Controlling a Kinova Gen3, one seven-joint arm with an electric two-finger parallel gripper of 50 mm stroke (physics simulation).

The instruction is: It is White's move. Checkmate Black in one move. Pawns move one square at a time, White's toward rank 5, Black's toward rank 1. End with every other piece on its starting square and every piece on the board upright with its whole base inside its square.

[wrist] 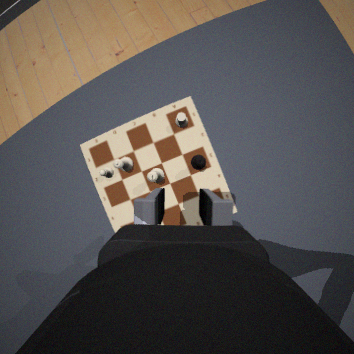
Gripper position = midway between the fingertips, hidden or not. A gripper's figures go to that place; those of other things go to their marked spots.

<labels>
My gripper (181, 200) is 18 cm from the lens. A chessboard (153, 140) is 37 cm from the lens.
</labels>
